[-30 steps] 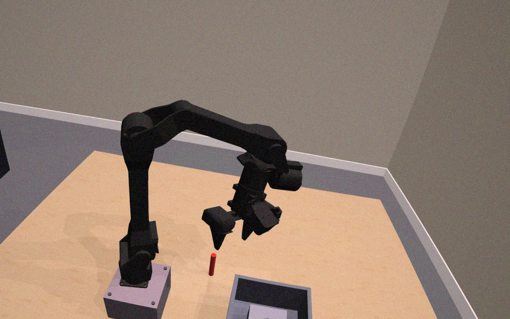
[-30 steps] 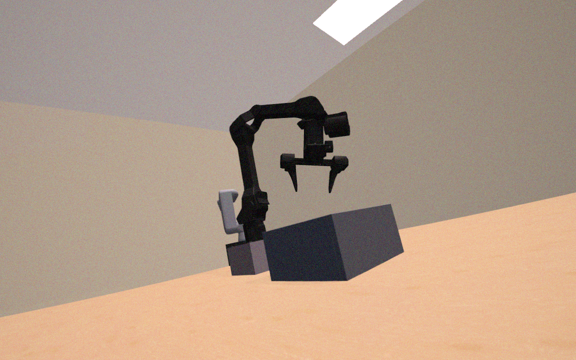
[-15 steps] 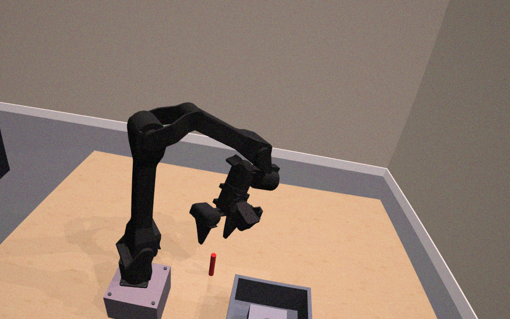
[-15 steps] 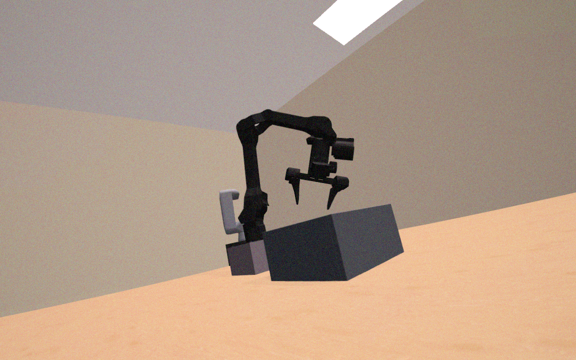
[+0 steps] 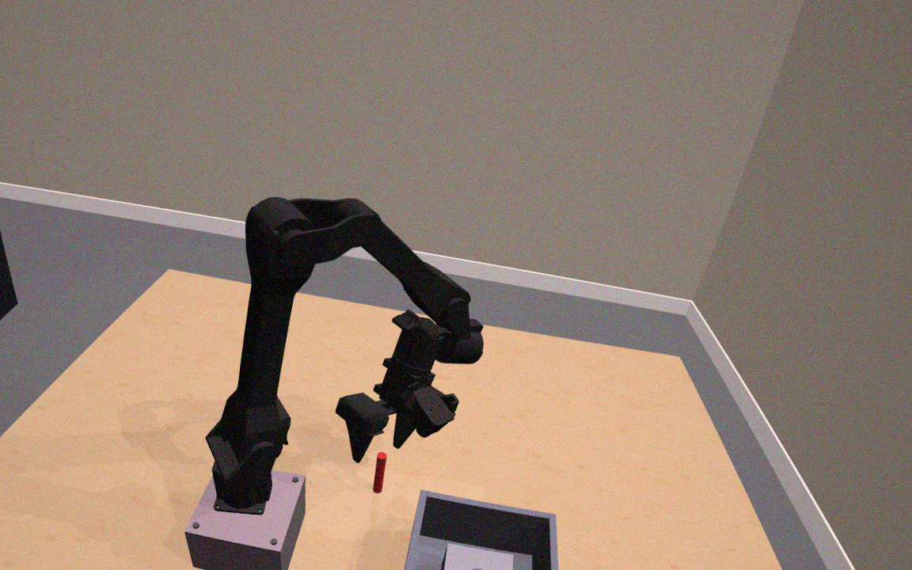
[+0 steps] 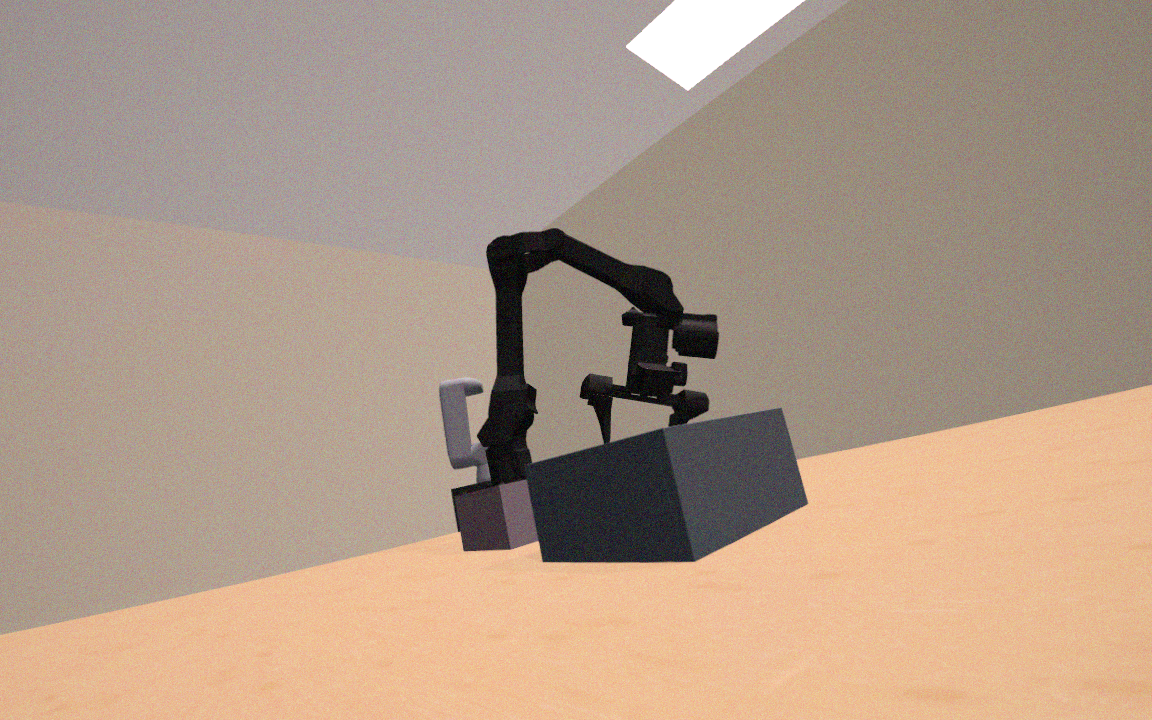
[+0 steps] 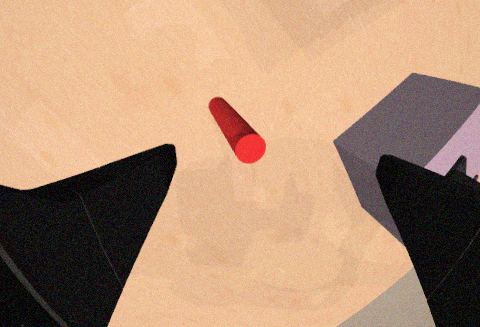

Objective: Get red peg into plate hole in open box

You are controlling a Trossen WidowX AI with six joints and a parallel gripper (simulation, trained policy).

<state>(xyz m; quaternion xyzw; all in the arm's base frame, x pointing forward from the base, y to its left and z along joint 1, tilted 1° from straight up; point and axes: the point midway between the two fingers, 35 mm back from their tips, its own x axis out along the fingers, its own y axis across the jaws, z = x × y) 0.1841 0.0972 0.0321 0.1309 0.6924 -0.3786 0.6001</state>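
The red peg is 10 mm ahead of my gripper tip, 10 mm to the left of it and 50 mm below it. From my gripper tip the other things lie so: pale plate (140 mm ahead, 180 mm to the right, 40 mm below); then grey box (140 mm ahead, 180 mm to the right, 60 mm below).
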